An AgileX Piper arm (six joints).
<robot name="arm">
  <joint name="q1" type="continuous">
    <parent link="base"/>
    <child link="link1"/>
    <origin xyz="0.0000 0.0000 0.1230" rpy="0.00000 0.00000 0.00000"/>
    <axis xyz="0 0 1"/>
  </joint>
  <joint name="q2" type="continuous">
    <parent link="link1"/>
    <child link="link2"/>
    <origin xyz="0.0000 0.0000 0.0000" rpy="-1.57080 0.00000 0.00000"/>
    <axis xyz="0 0 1"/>
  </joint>
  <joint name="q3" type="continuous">
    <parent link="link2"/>
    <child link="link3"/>
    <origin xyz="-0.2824 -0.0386 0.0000" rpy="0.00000 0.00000 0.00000"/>
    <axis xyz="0 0 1"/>
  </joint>
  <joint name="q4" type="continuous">
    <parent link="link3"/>
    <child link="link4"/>
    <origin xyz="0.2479 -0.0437 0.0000" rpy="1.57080 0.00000 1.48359"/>
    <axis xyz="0 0 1"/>
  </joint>
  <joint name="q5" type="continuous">
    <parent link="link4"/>
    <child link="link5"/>
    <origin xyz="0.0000 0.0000 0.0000" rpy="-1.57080 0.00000 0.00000"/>
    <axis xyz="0 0 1"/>
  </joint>
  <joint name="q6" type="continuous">
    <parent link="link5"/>
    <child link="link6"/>
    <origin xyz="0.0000 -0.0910 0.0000" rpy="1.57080 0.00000 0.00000"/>
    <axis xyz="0 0 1"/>
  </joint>
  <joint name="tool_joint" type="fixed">
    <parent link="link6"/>
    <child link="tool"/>
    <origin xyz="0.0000 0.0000 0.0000" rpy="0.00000 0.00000 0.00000"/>
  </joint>
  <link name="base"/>
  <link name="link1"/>
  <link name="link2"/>
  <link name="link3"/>
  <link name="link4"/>
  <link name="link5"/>
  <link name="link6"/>
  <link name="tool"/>
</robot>
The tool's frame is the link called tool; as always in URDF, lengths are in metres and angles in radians. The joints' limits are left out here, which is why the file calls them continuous.
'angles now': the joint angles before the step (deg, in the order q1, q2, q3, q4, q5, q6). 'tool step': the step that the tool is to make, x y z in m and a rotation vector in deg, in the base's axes. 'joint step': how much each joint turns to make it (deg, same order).
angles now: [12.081, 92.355, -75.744, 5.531, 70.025, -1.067]
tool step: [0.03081, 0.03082, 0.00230, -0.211, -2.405, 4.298]
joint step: [4.059, 6.929, -9.195, -0.787, -0.007, -0.099]
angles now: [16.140, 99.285, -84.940, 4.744, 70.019, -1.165]
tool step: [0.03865, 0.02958, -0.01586, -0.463, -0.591, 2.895]
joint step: [2.678, 9.825, -10.363, -0.607, 0.122, -0.114]
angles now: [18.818, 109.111, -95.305, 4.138, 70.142, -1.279]
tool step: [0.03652, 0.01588, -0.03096, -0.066, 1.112, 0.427]
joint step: [0.362, 9.899, -8.818, 0.326, 0.001, -0.120]
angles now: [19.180, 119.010, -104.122, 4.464, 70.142, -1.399]
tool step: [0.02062, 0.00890, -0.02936, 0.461, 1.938, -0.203]
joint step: [0.001, 6.775, -5.095, 1.091, -0.001, 0.001]
